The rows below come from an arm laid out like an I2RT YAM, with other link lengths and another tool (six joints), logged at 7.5 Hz.
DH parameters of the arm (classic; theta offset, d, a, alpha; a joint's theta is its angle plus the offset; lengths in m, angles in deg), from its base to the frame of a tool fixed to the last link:
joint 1: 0 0.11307 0.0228 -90
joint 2: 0 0 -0.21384 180
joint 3: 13.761 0 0.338 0
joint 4: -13.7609 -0.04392 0.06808 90
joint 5: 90 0.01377 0 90
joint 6: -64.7 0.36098 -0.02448 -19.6
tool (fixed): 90 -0.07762 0 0
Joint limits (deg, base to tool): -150..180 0..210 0..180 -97..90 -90..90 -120..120
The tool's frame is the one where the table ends.
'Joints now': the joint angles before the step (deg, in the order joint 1, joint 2, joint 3, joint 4, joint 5, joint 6). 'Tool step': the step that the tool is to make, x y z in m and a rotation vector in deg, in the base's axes. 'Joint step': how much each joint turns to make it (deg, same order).
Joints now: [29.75, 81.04, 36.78, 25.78, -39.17, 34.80]
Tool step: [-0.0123, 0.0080, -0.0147, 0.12, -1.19, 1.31]
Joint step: [1.54, 2.65, -1.11, 4.51, 0.37, -0.52]
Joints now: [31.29, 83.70, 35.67, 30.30, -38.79, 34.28]
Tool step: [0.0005, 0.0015, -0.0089, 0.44, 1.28, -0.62]
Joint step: [0.37, 2.00, -0.19, 2.36, 0.63, 1.66]
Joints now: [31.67, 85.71, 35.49, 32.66, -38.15, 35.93]
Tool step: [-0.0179, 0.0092, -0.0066, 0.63, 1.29, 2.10]
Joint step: [1.53, 1.59, -0.29, 1.92, -0.91, 1.27]
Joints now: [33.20, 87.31, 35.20, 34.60, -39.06, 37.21]
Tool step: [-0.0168, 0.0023, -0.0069, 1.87, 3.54, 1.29]
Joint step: [0.68, 1.49, -1.66, 3.89, -1.62, 4.14]
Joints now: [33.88, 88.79, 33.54, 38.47, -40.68, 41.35]
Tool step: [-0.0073, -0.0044, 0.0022, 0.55, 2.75, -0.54]
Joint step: [0.13, -2.88, -2.39, -0.66, 0.07, 2.77]
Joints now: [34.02, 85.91, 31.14, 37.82, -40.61, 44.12]
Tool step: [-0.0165, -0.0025, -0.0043, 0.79, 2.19, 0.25]
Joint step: [0.91, -1.85, -3.31, 1.82, 0.09, 2.64]
